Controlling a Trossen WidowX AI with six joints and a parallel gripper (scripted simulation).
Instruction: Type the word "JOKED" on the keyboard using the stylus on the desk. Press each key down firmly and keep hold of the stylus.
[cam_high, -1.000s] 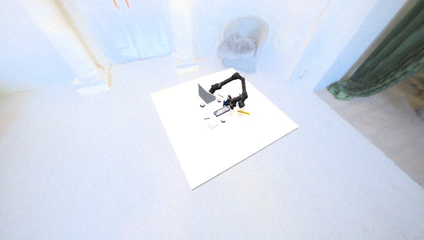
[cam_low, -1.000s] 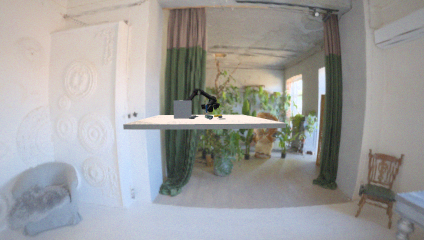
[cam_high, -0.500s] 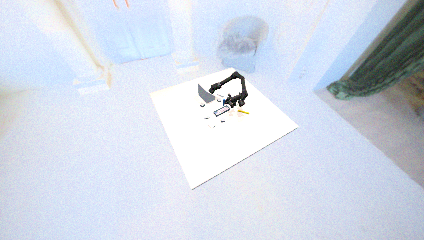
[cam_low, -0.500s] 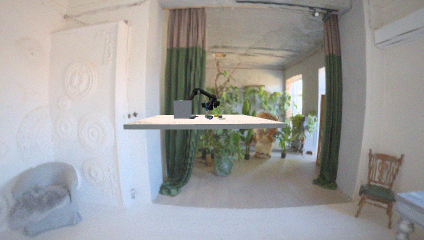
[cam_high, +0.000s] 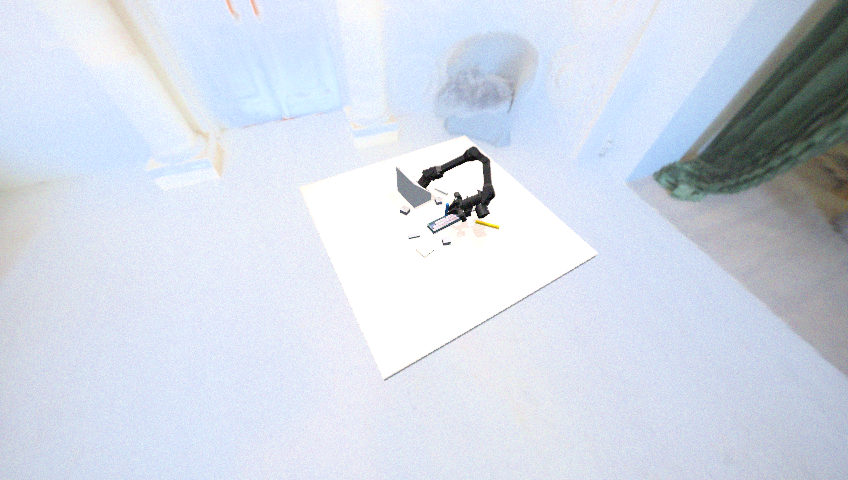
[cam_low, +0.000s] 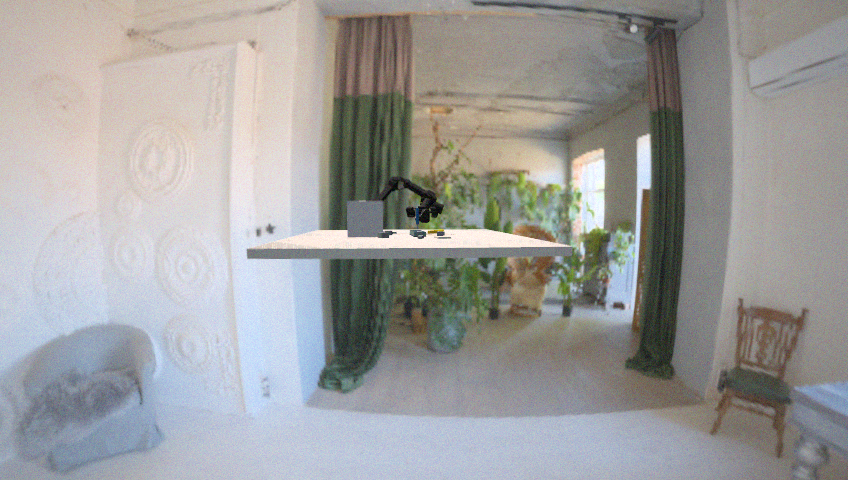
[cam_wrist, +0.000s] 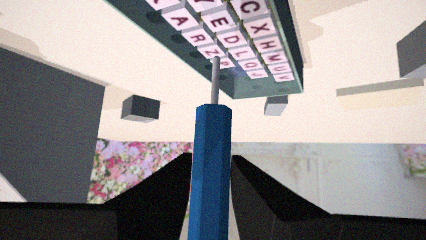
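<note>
My gripper tip is now 1 cm short of the J key, 8 cm to the left of it and 8 cm above it. Round my gripper tip: blue stylus: 1 cm below; then yellow stick: 13 cm ahead, 21 cm to the left, 8 cm below; then beige pad: 12 cm ahead, 20 cm to the right, 9 cm below.
</note>
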